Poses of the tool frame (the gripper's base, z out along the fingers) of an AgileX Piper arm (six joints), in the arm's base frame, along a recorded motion.
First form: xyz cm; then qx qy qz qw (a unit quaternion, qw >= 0).
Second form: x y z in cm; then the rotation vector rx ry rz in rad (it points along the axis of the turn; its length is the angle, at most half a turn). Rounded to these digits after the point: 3 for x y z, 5 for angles.
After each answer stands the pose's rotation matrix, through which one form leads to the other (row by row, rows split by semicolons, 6 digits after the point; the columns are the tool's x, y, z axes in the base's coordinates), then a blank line. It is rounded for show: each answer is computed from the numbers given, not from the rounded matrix.
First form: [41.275, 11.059, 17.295, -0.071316, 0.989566, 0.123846, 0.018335]
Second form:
[41.275, 11.059, 17.295, -0.22147, 3.07304, 0.38460]
-0.989156 -0.145685 0.018623; -0.136602 0.959152 0.247723; -0.053952 0.242492 -0.968652

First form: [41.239, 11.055, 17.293, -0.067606, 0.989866, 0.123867, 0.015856]
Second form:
[41.239, 11.055, 17.293, -0.21027, 3.07875, 0.38526]
-0.990356 -0.137770 0.014642; -0.129914 0.960173 0.247367; -0.048139 0.243080 -0.968811

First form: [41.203, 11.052, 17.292, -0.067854, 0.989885, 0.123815, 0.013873]
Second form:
[41.203, 11.052, 17.292, -0.21131, 3.08265, 0.38558]
-0.990407 -0.137771 0.010663; -0.130900 0.960131 0.247008; -0.044268 0.243243 -0.968955

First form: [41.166, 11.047, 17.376, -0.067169, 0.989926, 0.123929, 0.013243]
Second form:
[41.166, 11.047, 17.376, -0.20926, 3.08400, 0.38609]
-0.990626 -0.136267 0.009571; -0.129702 0.960260 0.247140; -0.042868 0.243582 -0.968932

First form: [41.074, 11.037, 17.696, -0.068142, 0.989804, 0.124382, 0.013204]
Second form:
[41.074, 11.037, 17.696, -0.21229, 3.08369, 0.38751]
-0.990365 -0.138179 0.009187; -0.131610 0.959772 0.248027; -0.043090 0.244428 -0.968710

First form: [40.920, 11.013, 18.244, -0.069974, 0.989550, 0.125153, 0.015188]
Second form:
[40.920, 11.013, 18.244, -0.21773, 3.07906, 0.38942]
-0.989746 -0.142287 0.012544; -0.134684 0.958881 0.249816; -0.047574 0.245565 -0.968212

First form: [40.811, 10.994, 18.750, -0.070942, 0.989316, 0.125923, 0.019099]
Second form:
[40.811, 10.994, 18.750, -0.22020, 3.07080, 0.39086]
-0.989205 -0.145178 0.019923; -0.135558 0.958221 0.251865; -0.055656 0.246445 -0.967557

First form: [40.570, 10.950, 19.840, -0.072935, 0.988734, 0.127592, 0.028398]
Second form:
[40.570, 10.950, 19.840, -0.22508, 3.05127, 0.39375]
-0.987748 -0.151473 0.037544; -0.136980 0.956802 0.256451; -0.074768 0.248167 -0.965828

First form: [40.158, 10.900, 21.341, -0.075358, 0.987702, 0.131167, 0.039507]
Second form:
[40.158, 10.900, 21.341, -0.23097, 3.02726, 0.40202]
-0.985521 -0.159227 0.058273; -0.138499 0.954233 0.265062; -0.097811 0.253154 -0.962469

